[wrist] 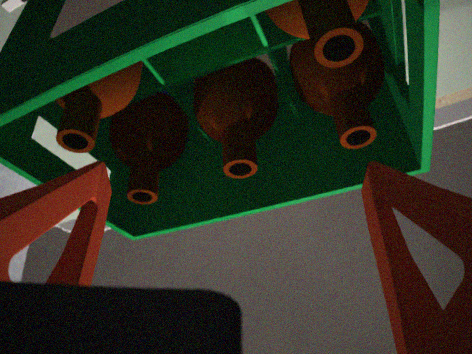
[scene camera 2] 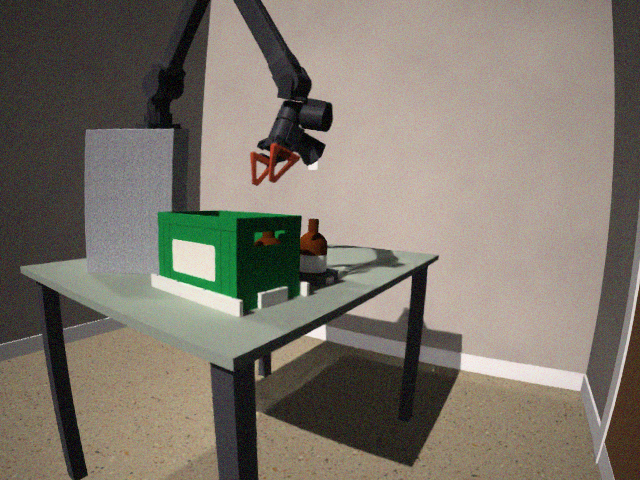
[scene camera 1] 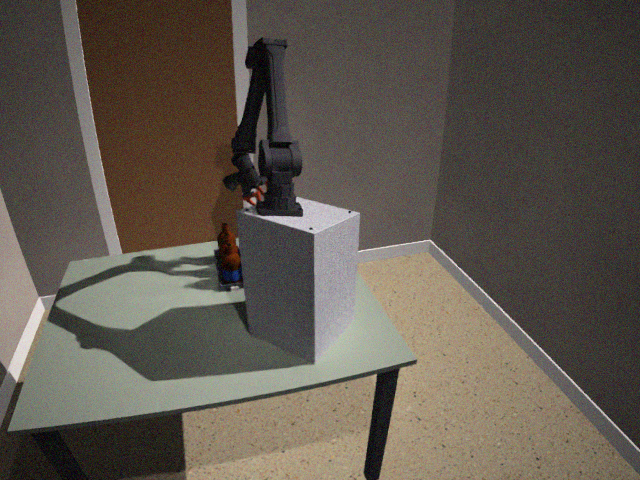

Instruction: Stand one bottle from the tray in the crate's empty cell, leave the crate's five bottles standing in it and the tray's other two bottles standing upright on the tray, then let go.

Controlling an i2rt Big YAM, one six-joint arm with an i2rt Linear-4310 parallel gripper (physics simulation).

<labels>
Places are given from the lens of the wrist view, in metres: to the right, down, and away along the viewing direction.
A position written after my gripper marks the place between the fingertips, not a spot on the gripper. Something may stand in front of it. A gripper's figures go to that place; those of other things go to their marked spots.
my gripper (wrist: 236, 175): 0.00, 0.00, 0.13
white-labelled bottle (wrist: 83, 108): -0.10, -0.05, 0.24
</labels>
